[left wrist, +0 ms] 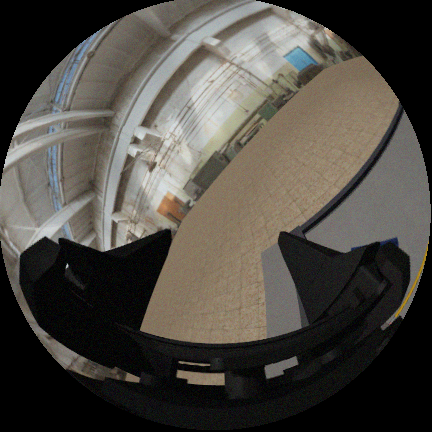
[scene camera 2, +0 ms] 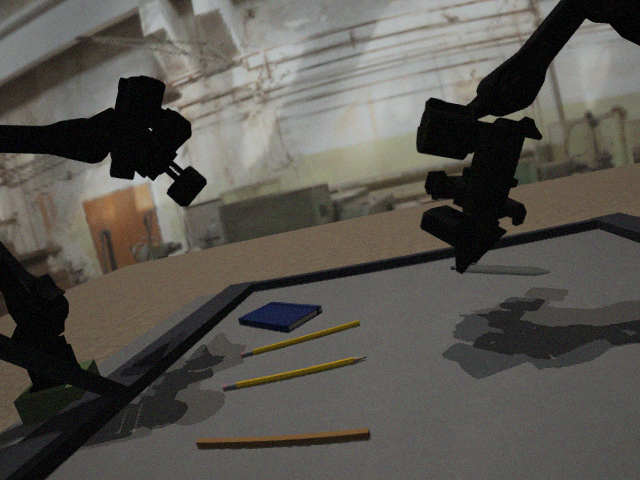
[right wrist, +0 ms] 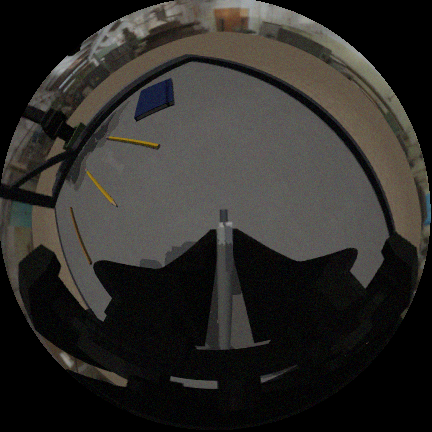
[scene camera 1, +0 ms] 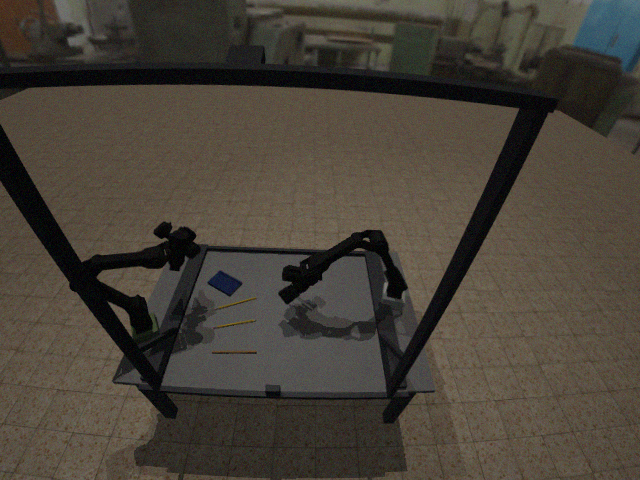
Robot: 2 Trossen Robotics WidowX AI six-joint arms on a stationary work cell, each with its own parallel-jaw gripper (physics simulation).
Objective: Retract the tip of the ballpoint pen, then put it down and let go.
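Places are measured from the left arm's base along level axes (x ahead, y right, z down), in metres.
Pixels of known places: left gripper, fingertip midpoint: (left wrist: 226,236) (scene camera 2: 171,167); right gripper, fingertip midpoint: (scene camera 2: 462,271) (right wrist: 223,234) (scene camera 1: 291,293); left arm's base, link origin: (right wrist: 70,135) (scene camera 1: 143,325); right arm's base, link origin: (scene camera 1: 394,292).
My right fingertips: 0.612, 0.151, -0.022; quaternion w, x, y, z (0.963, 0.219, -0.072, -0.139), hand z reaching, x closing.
Note:
For each thing: its top centre in the pictures, then the offset to it from my right fingertips, as dx, dy, dz. Level surfaces: height alone.
- grey ballpoint pen, top centre: (right wrist: 225,309) (scene camera 2: 496,263) (scene camera 1: 301,299) +0.018, +0.054, -0.013
- table, surface height: dz +0.062
- blue notebook, top centre: (scene camera 2: 278,312) (right wrist: 153,93) (scene camera 1: 224,282) -0.231, -0.248, +0.050
- orange stick, top centre: (scene camera 2: 276,437) (right wrist: 76,232) (scene camera 1: 234,351) -0.316, +0.111, +0.055
A grey ballpoint pen (scene camera 1: 305,304) (scene camera 2: 509,269) (right wrist: 225,300) is gripped near its button end. In scene camera 2 its body extends to the right and its tapered tip points right; it appears raised off the table (scene camera 1: 310,366) (scene camera 2: 423,413). In the right wrist view its dark button sticks out beyond the fingertips. My right gripper (scene camera 1: 287,295) (scene camera 2: 461,265) (right wrist: 223,234) is shut on the pen, and its fingers hide part of the barrel. Whether the writing point is out is too small to tell. My left gripper (left wrist: 226,236) is open and empty, high near the table's left edge.
A blue notebook (scene camera 1: 224,283) (scene camera 2: 279,316) (right wrist: 155,99) lies at the back left. Two yellow pencils (scene camera 1: 236,303) (scene camera 1: 235,324) and an orange stick (scene camera 1: 234,352) (scene camera 2: 284,439) lie in front of it. Dark frame posts (scene camera 1: 467,248) rise beside the table.

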